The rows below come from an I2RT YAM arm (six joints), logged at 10 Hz.
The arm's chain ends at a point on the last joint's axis. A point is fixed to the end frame.
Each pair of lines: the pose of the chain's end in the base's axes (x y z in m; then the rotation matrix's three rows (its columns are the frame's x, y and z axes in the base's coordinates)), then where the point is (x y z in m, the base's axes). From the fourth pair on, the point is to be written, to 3 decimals.
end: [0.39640, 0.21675, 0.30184], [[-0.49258, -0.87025, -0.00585], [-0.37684, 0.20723, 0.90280], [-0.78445, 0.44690, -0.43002]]
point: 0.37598 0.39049 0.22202
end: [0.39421, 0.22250, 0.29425], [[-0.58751, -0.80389, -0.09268], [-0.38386, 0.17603, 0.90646], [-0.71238, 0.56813, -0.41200]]
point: 0.35770 0.39633 0.22059
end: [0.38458, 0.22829, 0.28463], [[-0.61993, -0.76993, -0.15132], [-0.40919, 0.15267, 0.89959], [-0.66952, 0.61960, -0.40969]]
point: 0.33723 0.40020 0.21265
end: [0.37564, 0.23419, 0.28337], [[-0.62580, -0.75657, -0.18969], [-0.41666, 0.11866, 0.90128], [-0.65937, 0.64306, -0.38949]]
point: 0.321 0.406 0.216
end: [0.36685, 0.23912, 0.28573], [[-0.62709, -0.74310, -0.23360], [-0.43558, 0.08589, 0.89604], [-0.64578, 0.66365, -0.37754]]
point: 0.304 0.409 0.221
